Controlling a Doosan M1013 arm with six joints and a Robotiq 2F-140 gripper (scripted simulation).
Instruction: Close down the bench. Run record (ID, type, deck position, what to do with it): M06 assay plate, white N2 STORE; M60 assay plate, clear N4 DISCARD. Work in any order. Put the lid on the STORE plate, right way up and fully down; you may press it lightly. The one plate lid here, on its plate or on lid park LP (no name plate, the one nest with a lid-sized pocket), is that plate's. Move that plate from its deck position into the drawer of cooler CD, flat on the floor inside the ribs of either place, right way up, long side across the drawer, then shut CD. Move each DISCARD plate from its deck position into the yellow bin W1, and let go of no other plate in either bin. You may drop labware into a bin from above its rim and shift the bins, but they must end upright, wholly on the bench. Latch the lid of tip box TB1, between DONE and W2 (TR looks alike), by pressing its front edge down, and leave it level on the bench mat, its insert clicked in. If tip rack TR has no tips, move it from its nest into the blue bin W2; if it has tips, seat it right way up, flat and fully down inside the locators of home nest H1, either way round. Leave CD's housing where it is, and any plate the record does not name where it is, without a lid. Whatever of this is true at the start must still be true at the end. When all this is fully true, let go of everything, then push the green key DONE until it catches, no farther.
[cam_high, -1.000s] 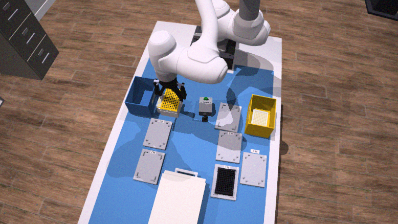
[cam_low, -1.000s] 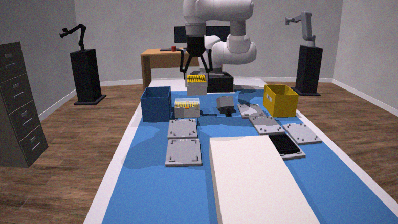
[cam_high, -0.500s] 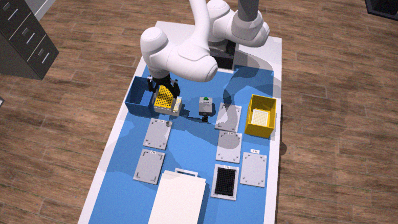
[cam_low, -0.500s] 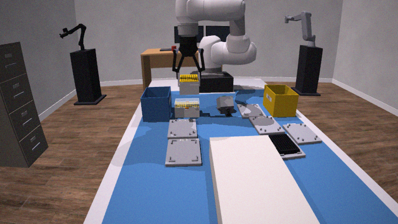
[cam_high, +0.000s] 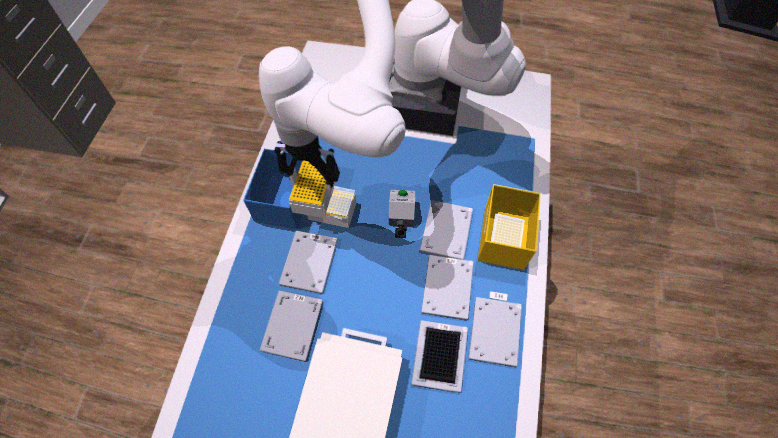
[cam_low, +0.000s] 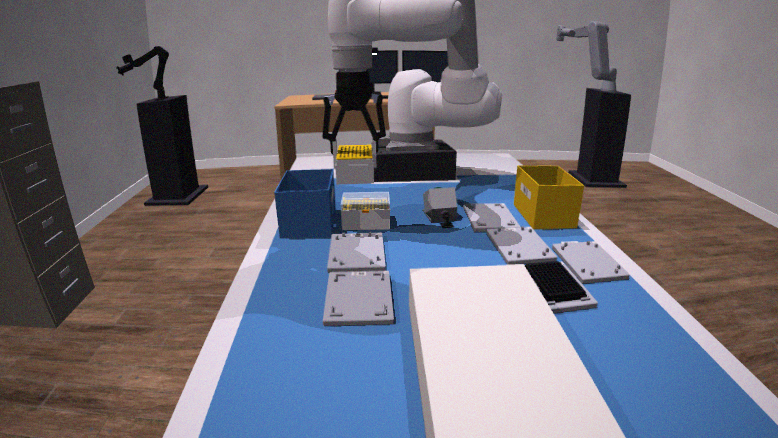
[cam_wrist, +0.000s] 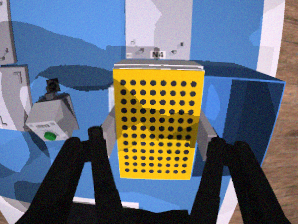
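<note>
My gripper is now 110 mm past the green key DONE, 210 mm to the right of it and 120 mm above it. Round my hand: blue bin W2: 40 mm behind, 130 mm to the right, 150 mm below; then tip box TB1: 40 mm behind, 20 mm to the left, 150 mm below; then tip rack TR: 10 mm behind, 10 mm to the right, 10 mm below.
</note>
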